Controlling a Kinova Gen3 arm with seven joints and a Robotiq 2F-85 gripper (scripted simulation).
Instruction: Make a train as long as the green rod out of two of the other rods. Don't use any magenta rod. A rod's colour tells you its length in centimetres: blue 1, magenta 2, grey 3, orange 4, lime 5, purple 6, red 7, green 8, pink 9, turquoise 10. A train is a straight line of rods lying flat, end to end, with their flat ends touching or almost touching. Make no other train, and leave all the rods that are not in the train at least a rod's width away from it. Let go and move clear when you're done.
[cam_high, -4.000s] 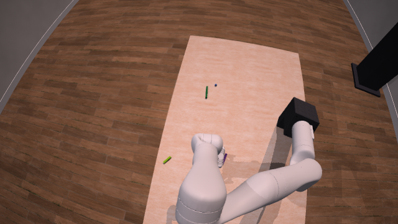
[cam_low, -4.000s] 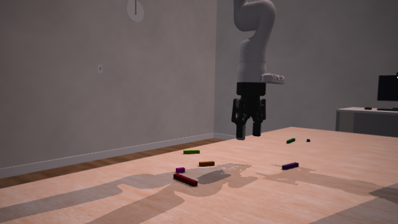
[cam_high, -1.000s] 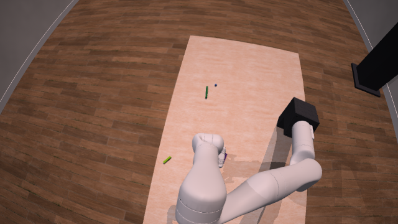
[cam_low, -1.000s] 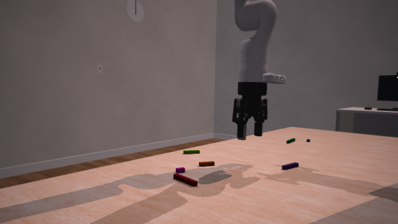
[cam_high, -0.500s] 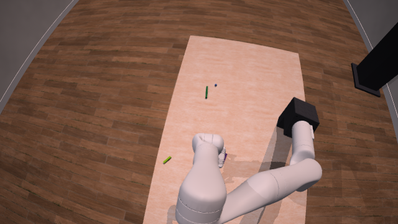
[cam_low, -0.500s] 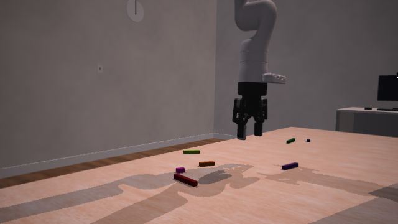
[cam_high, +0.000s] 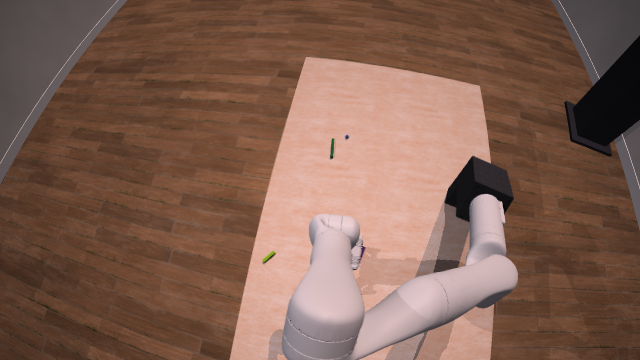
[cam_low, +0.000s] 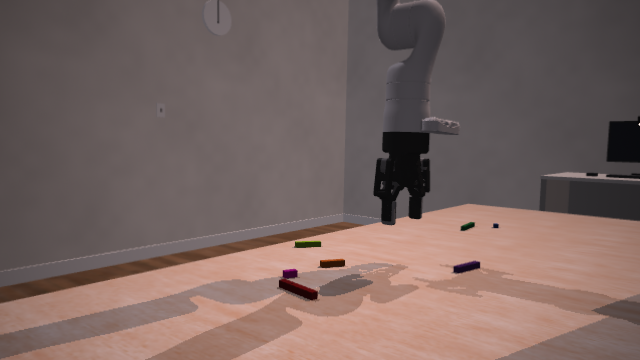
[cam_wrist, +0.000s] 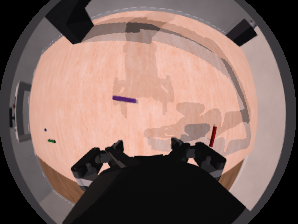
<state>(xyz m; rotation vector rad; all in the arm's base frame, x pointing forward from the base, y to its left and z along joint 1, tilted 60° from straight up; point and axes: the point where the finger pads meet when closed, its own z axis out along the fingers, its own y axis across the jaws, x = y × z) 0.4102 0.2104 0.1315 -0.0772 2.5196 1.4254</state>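
Now: the blue rod 90 mm ahead of my hand, 490 mm to the right of it and 80 mm below it. Round my hand: orange rod: 70 mm ahead, 90 mm to the left, 80 mm below; then magenta rod: 60 mm ahead, 190 mm to the left, 80 mm below; then purple rod: 80 mm behind, 70 mm to the right, 80 mm below.
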